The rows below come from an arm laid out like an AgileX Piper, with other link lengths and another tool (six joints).
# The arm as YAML. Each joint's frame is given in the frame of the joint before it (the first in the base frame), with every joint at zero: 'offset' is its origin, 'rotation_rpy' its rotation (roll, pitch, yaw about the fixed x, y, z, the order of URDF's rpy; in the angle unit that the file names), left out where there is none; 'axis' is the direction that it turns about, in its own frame. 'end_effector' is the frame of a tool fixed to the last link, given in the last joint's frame.
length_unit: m
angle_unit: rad
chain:
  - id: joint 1
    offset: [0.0, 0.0, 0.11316]
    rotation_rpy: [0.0, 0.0, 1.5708]
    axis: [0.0, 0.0, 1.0]
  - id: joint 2
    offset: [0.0, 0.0, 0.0]
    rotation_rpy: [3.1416, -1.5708, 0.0]
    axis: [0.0, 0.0, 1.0]
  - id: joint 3
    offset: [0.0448, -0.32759, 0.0]
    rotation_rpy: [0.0, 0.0, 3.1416]
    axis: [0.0, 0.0, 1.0]
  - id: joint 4
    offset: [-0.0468, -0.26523, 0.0]
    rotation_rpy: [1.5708, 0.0, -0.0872]
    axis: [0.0, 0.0, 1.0]
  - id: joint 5
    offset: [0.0, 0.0, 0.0]
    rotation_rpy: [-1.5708, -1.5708, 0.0]
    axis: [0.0, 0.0, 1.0]
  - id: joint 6
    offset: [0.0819, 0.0, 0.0]
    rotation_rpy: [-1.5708, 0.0, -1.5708]
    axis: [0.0, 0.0, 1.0]
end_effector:
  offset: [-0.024, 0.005, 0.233]
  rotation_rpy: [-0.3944, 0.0, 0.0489]
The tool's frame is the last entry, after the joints.
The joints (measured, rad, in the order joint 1, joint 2, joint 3, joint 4, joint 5, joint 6), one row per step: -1.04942, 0.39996, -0.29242, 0.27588, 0.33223, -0.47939; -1.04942, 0.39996, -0.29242, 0.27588, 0.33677, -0.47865; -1.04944, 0.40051, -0.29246, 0.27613, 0.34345, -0.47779; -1.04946, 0.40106, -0.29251, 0.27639, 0.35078, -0.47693; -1.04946, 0.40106, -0.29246, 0.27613, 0.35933, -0.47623; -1.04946, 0.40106, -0.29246, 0.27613, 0.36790, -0.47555; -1.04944, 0.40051, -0.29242, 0.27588, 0.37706, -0.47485; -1.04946, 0.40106, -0.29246, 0.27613, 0.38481, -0.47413; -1.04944, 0.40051, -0.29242, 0.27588, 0.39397, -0.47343; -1.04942, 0.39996, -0.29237, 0.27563, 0.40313, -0.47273
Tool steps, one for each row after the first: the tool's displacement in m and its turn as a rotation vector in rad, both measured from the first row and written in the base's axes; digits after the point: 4 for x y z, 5 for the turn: 0.0000, 0.0007, -0.0013, 0.00420, 0.00159, 0.00099; 0.0001, 0.0017, -0.0032, 0.01083, 0.00413, 0.00249; 0.0002, 0.0028, -0.0054, 0.01800, 0.00698, 0.00416; 0.0002, 0.0041, -0.0078, 0.02545, 0.01075, 0.00625; 0.0002, 0.0055, -0.0101, 0.03300, 0.01430, 0.00833; 0.0002, 0.0070, -0.0125, 0.04048, 0.01809, 0.01058; 0.0002, 0.0082, -0.0147, 0.04793, 0.02126, 0.01240; 0.0001, 0.0097, -0.0171, 0.05542, 0.02505, 0.01464; 0.0001, 0.0112, -0.0195, 0.06291, 0.02886, 0.01688
